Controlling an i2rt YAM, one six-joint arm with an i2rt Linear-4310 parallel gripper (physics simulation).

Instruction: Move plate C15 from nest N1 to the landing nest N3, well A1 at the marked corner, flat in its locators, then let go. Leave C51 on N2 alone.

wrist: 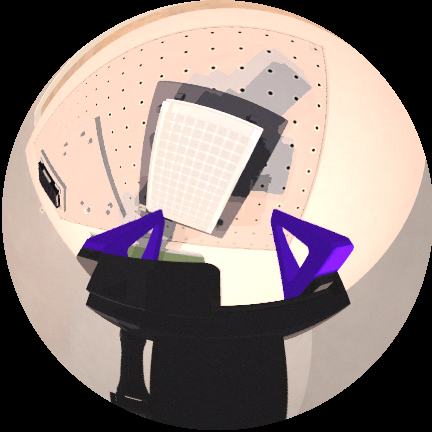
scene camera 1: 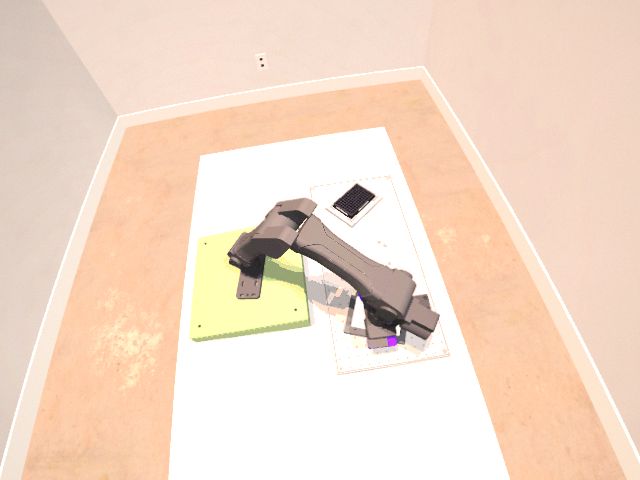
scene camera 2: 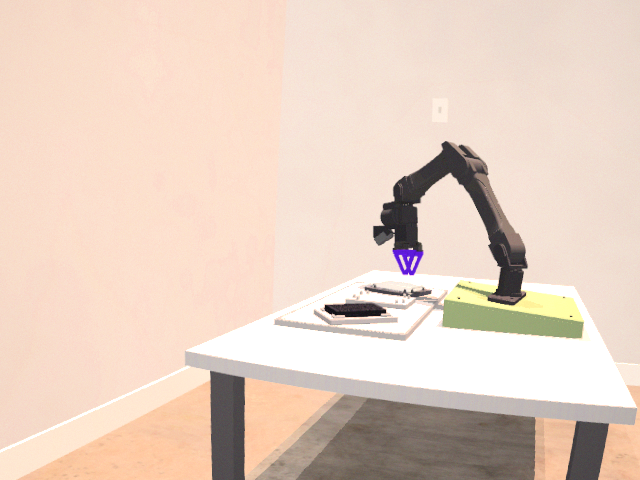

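A pale plate (scene camera 1: 358, 316) (scene camera 2: 398, 285) (wrist: 200, 165) sits in the dark nest (scene camera 1: 348, 317) (scene camera 2: 421, 292) (wrist: 272, 122). A black plate (scene camera 1: 355, 199) (scene camera 2: 355, 308) (wrist: 48, 182) sits on a white nest (scene camera 1: 352, 222) (scene camera 2: 361, 319) at the board's other end. Between them a white nest (scene camera 2: 361, 301) (wrist: 87, 175) with small locators holds no plate. No nest or plate labels are readable. My gripper (scene camera 2: 408, 272) (wrist: 217, 214) is open and empty above the pale plate, apart from it. The arm hides part of that plate in scene camera 1.
The nests stand on a perforated board (scene camera 1: 356, 361) (scene camera 2: 305, 324) (wrist: 240, 37) on the white table (scene camera 1: 258, 413) (scene camera 2: 413, 361). The arm stands on a green block (scene camera 1: 248, 322) (scene camera 2: 506, 322) (wrist: 185, 257) beside the board.
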